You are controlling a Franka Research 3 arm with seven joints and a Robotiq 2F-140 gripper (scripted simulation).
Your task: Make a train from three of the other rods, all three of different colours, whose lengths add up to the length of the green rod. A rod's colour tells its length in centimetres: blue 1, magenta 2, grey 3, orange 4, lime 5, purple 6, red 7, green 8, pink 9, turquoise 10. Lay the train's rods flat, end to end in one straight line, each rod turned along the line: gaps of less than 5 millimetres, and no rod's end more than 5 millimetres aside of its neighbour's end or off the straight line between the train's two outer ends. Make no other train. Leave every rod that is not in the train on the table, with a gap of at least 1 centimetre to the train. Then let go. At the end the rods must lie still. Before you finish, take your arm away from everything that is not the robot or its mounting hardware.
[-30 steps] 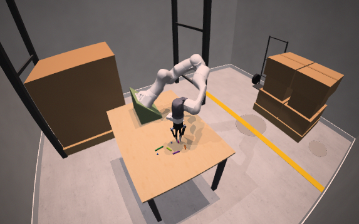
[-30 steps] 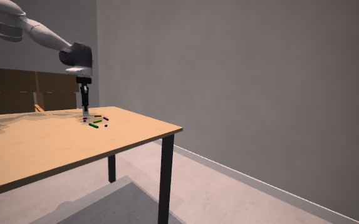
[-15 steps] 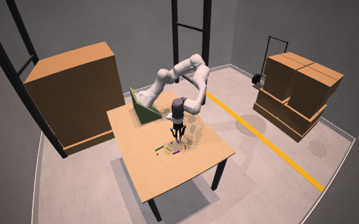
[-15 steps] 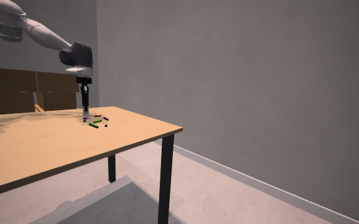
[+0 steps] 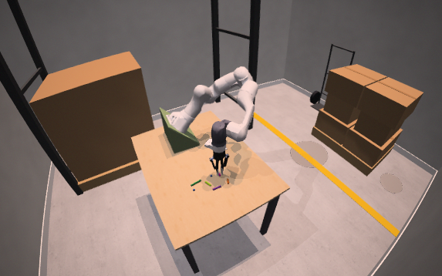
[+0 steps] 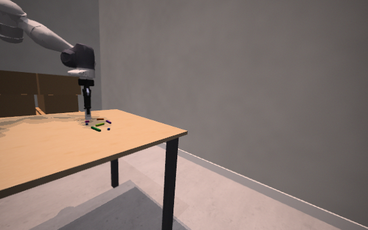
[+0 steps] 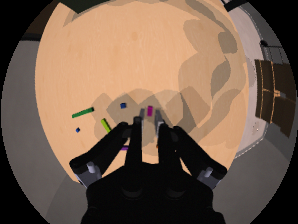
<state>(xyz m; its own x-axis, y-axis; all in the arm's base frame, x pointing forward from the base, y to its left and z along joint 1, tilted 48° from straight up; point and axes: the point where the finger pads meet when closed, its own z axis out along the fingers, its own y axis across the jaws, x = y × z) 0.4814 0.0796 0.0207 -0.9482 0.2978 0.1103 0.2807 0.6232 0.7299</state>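
Right now the magenta rod is 1 cm behind my hand and 5 cm below it. The rest, counted from my hand: orange rod (8 cm ahead, 1 cm to the left, 5 cm below); lime rod (2 cm ahead, 11 cm to the right, 5 cm below); purple rod (8 cm ahead, 8 cm to the right, 5 cm below).
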